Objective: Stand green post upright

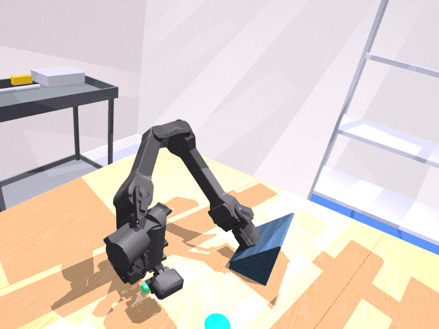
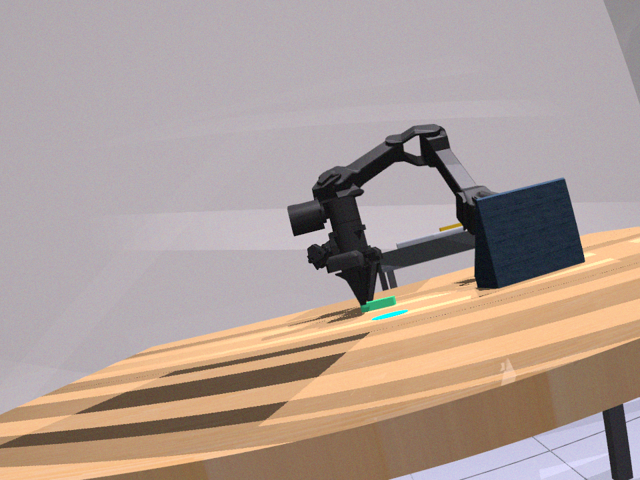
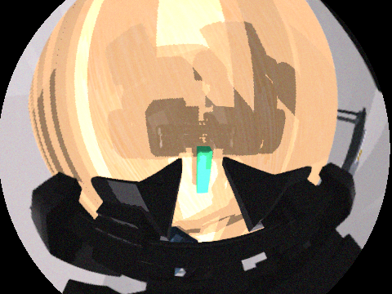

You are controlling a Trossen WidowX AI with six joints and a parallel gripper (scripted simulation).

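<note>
Right now the cyan circle is 18 cm to the left of my gripper tip, 2 cm behind it and 1 cm below it. The rest, counted from my gripper tip: green post (2 cm behind, 1 cm below).
</note>
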